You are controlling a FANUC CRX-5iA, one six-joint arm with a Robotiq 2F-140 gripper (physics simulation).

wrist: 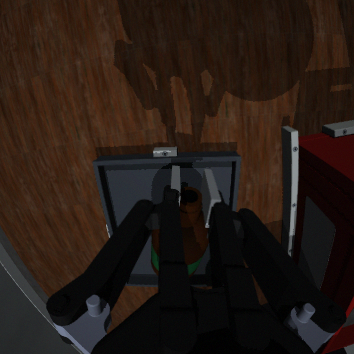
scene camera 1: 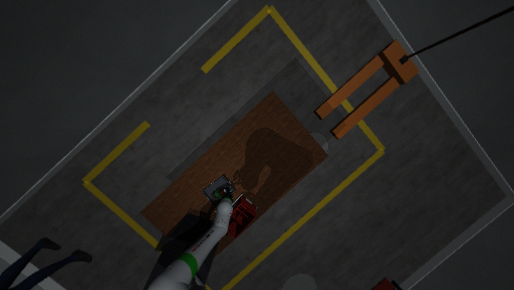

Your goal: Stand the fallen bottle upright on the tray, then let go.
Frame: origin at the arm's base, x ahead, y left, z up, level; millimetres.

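Seen in the pictures: gripper, fingertip midpoint: (wrist: 189, 178) (scene camera 1: 229, 188).
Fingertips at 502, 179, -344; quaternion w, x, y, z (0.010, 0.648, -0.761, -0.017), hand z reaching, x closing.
Observation:
A point is followed by its place in that frame, as x, y, z.
The brown bottle (scene camera 1: 218, 194) @(391, 201, -324) (wrist: 184, 242) @(442, 187, -313) with a green band is over the grey tray (scene camera 1: 210, 188) @(331, 277, -410) (wrist: 117, 184) @(466, 284, -409). In the wrist view its open mouth faces up towards the camera, and it looks roughly upright; a slight tilt cannot be ruled out. My gripper (scene camera 1: 226, 192) @(502, 179, -344) (wrist: 189, 178) @(502, 179, -344) is shut on the bottle near its neck, one finger pad on each side. The fingers hide part of the bottle's body. Its base is hidden, so contact with the tray floor cannot be seen.
A red box (scene camera 1: 243, 218) @(393, -162, -402) (wrist: 327, 155) @(526, 26, -340) stands beside the tray on the wooden table (scene camera 1: 270, 107) @(1258, 542, -414) (wrist: 55, 115) @(574, 360, -414), with a light metal strip (wrist: 290, 187) @(462, 39, -387) between them. An orange fork (scene camera 1: 397, 62) lies beyond the table. Dark legs (scene camera 1: 47, 245) show at the lower left.

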